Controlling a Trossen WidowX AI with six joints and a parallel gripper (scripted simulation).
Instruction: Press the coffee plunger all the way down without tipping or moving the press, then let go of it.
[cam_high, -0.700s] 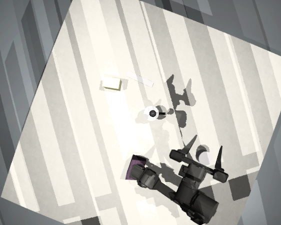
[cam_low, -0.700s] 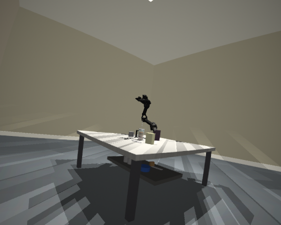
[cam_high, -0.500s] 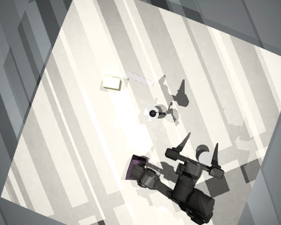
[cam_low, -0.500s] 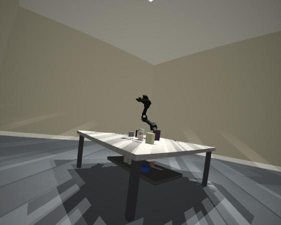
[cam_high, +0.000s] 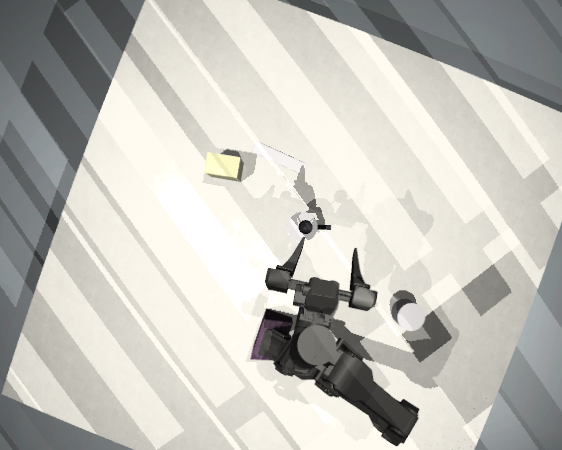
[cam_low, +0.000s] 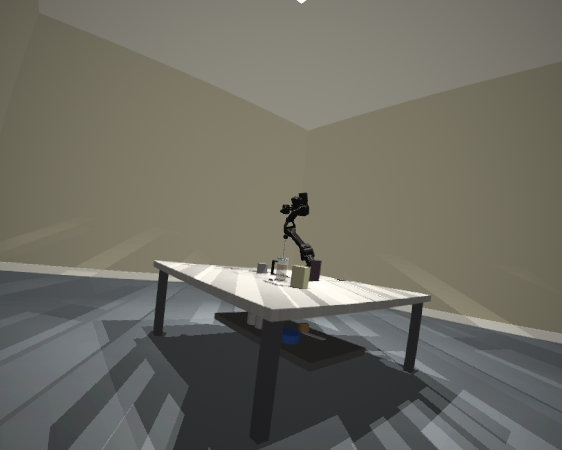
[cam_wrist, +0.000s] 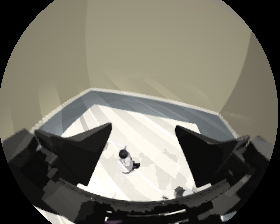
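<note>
My gripper tip is 2 cm short of the coffee press, 3 cm to the right of it and 29 cm above it.
</note>
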